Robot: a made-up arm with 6 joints. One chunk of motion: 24 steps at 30 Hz.
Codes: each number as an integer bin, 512 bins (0 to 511) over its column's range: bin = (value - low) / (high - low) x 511, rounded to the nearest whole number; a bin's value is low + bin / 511 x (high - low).
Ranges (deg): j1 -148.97..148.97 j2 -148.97..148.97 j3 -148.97..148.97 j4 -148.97..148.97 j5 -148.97..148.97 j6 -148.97..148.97
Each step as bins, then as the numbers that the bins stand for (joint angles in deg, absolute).
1 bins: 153 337 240 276 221 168
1 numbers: -59.76 47.52 -9.04 11.95 -20.12 -51.02
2 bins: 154 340 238 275 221 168
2 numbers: -59.18 49.27 -10.20 11.37 -20.12 -51.02
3 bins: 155 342 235 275 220 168
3 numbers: -58.60 50.43 -11.95 11.37 -20.70 -51.02
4 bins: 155 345 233 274 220 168
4 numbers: -58.60 52.18 -13.12 10.79 -20.70 -51.02
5 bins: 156 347 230 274 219 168
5 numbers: -58.01 53.35 -14.87 10.79 -21.28 -51.02
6 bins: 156 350 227 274 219 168
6 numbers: -58.01 55.10 -16.62 10.79 -21.28 -51.02
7 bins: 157 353 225 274 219 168
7 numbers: -57.43 56.85 -17.78 10.79 -21.28 -51.02
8 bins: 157 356 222 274 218 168
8 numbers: -57.43 58.60 -19.53 10.79 -21.86 -51.02
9 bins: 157 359 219 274 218 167
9 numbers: -57.43 60.35 -21.28 10.79 -21.86 -51.60
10 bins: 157 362 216 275 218 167
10 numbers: -57.43 62.10 -23.03 11.37 -21.86 -51.60
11 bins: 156 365 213 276 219 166
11 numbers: -58.01 63.84 -24.78 11.95 -21.28 -52.18
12 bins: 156 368 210 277 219 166
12 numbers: -58.01 65.59 -26.53 12.54 -21.28 -52.18
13 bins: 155 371 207 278 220 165
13 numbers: -58.60 67.34 -28.28 13.12 -20.70 -52.77
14 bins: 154 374 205 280 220 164
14 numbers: -59.18 69.09 -29.44 14.28 -20.70 -53.35
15 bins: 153 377 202 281 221 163
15 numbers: -59.76 70.84 -31.19 14.87 -20.12 -53.93
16 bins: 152 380 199 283 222 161
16 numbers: -60.35 72.59 -32.94 16.03 -19.53 -55.10
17 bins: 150 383 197 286 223 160
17 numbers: -61.51 74.34 -34.11 17.78 -18.95 -55.68
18 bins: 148 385 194 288 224 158
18 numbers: -62.68 75.51 -35.86 18.95 -18.37 -56.85
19 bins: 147 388 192 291 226 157
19 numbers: -63.26 77.25 -37.02 20.70 -17.20 -57.43
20 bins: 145 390 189 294 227 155
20 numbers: -64.43 78.42 -38.77 22.45 -16.62 -58.60
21 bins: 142 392 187 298 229 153
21 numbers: -66.18 79.59 -39.94 24.78 -15.45 -59.76
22 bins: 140 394 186 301 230 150
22 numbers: -67.34 80.75 -40.52 26.53 -14.87 -61.51
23 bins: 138 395 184 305 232 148
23 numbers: -68.51 81.34 -41.69 28.86 -13.70 -62.68
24 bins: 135 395 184 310 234 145
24 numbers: -70.26 81.34 -41.69 31.78 -12.54 -64.43
